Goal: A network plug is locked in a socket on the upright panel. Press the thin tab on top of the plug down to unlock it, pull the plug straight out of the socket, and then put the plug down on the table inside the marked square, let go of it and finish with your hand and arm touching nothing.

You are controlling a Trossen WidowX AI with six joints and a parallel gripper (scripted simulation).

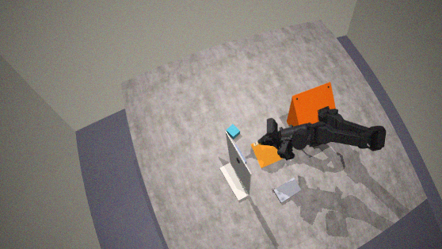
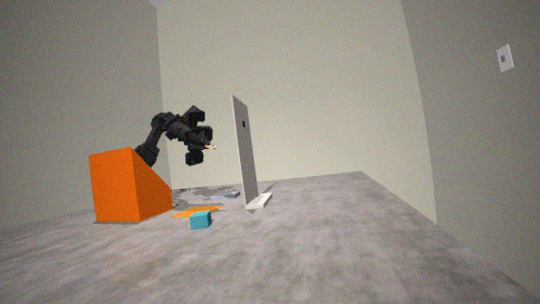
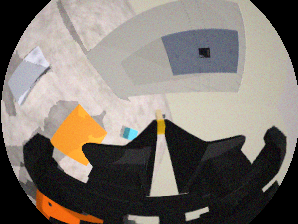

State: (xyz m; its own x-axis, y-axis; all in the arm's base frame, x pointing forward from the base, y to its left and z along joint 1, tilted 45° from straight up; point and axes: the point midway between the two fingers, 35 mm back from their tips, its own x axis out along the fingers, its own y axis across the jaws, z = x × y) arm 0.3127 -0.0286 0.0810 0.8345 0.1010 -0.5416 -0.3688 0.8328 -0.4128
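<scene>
My gripper tip is now 60 mm past the orange square, 20 mm to the left of it and 200 mm above it. From my gripper tip the other things lie so: upright white panel 110 mm ahead, 60 mm to the left, 40 mm below; flat grey plate 70 mm behind, 190 mm to the left, 190 mm below; network plug 10 mm ahead.
</scene>
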